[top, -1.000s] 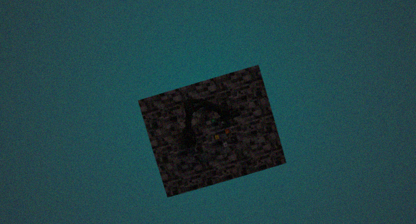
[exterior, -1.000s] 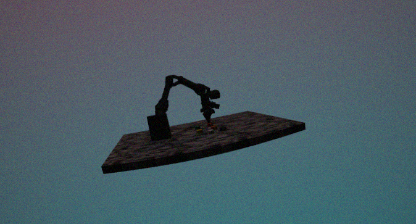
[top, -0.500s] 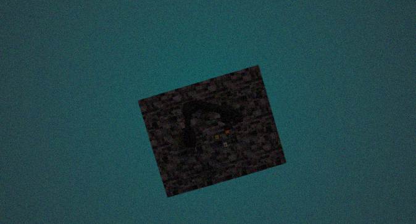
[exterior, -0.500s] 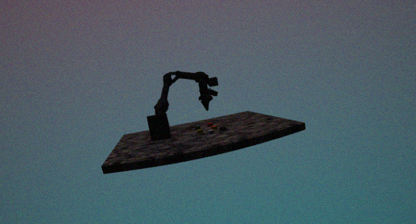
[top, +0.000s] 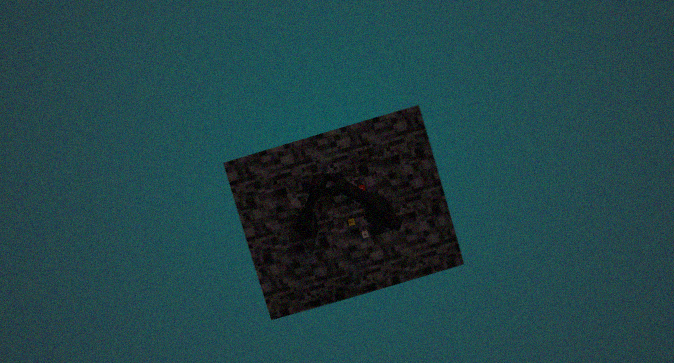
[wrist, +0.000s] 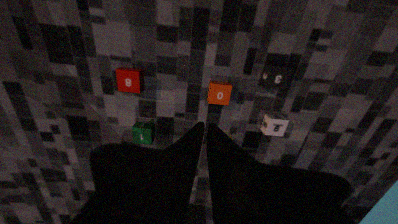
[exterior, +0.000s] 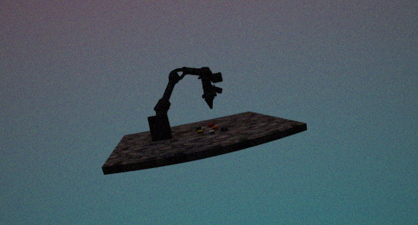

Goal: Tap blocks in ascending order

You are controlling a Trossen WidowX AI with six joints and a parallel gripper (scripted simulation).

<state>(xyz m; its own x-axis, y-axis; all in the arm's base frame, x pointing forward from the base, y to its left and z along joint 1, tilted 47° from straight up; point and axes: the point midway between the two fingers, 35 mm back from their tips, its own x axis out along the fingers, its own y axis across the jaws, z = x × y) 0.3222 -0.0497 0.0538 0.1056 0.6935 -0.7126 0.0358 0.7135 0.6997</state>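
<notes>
The white block is 50 mm behind my gripper tip, 140 mm to the right of it and 120 mm below it. The rest, counted from my gripper tip: red block (110 mm to the left, 120 mm below); black block (30 mm ahead, 110 mm to the right, 120 mm below); orange block (30 mm to the right, 120 mm below).
</notes>
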